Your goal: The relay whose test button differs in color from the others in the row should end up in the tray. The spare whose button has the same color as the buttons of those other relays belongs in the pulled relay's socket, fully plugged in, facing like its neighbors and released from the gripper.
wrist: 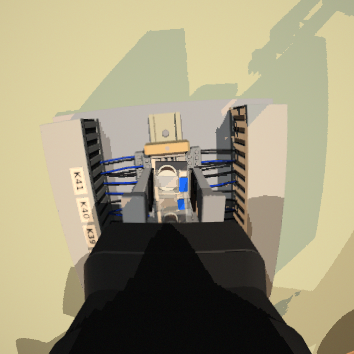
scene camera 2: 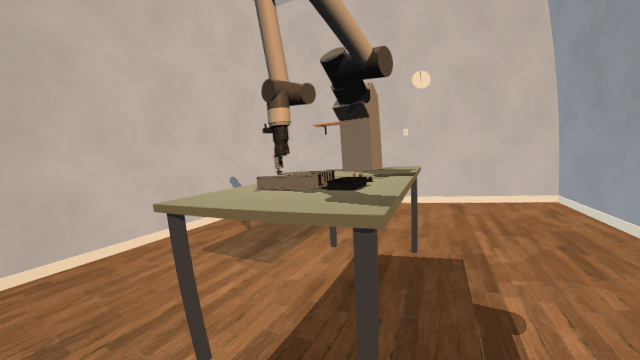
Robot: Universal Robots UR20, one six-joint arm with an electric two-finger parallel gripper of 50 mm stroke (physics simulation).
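Pixels of known places: gripper, fingertip midpoint: [wrist: 171, 180] [scene camera 2: 279, 167]; arm's base at its link origin: [scene camera 2: 352, 94].
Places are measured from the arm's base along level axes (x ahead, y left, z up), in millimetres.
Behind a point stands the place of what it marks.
Observation:
My gripper [scene camera 2: 279, 172] {y -294, x 848, z -507 mm} [wrist: 171, 180] {y -294, x 848, z -507 mm} is shut on a relay [wrist: 167, 177] {y -301, x 850, z -492 mm} with a clear top and a blue test button [wrist: 183, 184] {y -294, x 839, z -490 mm}. In the wrist view the held relay is upright, over or in the end socket beside the orange end block [wrist: 166, 148] {y -312, x 847, z -559 mm}; how deep it sits is hidden. A neighboring relay [wrist: 172, 205] {y -262, x 852, z -532 mm}, also with a blue button, shows behind it towards the gripper body. The rest of the row is hidden by the gripper. In the scene view a dark low tray [scene camera 2: 345, 184] {y 55, x 1045, z -577 mm} lies beside the relay panel [scene camera 2: 287, 183] {y -207, x 976, z -572 mm}; its contents are too small to tell.
Slotted wire ducts [wrist: 62, 150] {y -334, x 942, z -537 mm} [wrist: 267, 150] {y -296, x 752, z -537 mm} flank the row, and the left one carries labels K41, K40 and K39. Blue and black wires run to the terminals. A bare rail end [wrist: 165, 125] {y -334, x 843, z -596 mm} lies beyond the orange block. The panel stands on a green table [scene camera 2: 280, 202] {y -121, x 1269, z -600 mm}.

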